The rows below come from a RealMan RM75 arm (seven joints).
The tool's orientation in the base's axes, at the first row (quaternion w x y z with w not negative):
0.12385, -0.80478, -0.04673, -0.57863
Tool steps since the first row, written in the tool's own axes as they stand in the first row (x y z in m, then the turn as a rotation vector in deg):
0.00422, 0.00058, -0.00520, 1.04, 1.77, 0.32
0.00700, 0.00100, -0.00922, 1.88, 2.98, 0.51
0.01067, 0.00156, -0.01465, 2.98, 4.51, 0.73
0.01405, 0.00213, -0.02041, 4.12, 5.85, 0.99
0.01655, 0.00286, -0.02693, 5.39, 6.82, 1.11
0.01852, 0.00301, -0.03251, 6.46, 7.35, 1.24
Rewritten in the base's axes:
-0.00328, -0.00216, 0.00545, 1.02, -1.70, 0.63
-0.00598, -0.00378, 0.00922, 1.73, -2.87, 1.19
-0.00966, -0.00594, 0.01422, 2.63, -4.37, 1.94
-0.01373, -0.00818, 0.01906, 3.53, -5.67, 2.74
-0.01875, -0.01071, 0.02326, 4.27, -6.67, 3.76
-0.02321, -0.01240, 0.02677, 4.85, -7.22, 4.65

